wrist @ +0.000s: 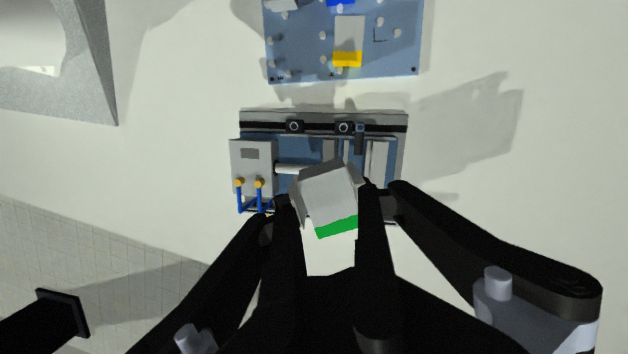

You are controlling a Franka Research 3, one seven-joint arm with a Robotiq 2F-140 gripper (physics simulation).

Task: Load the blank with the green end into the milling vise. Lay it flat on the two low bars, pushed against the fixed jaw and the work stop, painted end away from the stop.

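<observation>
My gripper point(326, 181) is shut on the grey blank with the green end point(327, 195). The blank sits a little askew between the fingertips, its green end toward the gripper's base. The milling vise point(299, 145) lies beyond and below the gripper in the wrist view, with the blank hanging above its near part. The vise has a grey block with two brass fittings at left, a rod, and upright jaw plates point(377, 162) at right. A small dark arm point(359, 140), perhaps the work stop, is at its far rail. The held blank and fingers hide part of the vise, and the low bars are partly hidden.
A blue peg board point(305, 50) lies beyond the vise, holding a grey blank with a yellow end point(348, 40) and part of a blue-ended one point(340, 2). A large grey housing point(95, 95) stands at the upper left. Blue hoses point(239, 197) run at the vise's left.
</observation>
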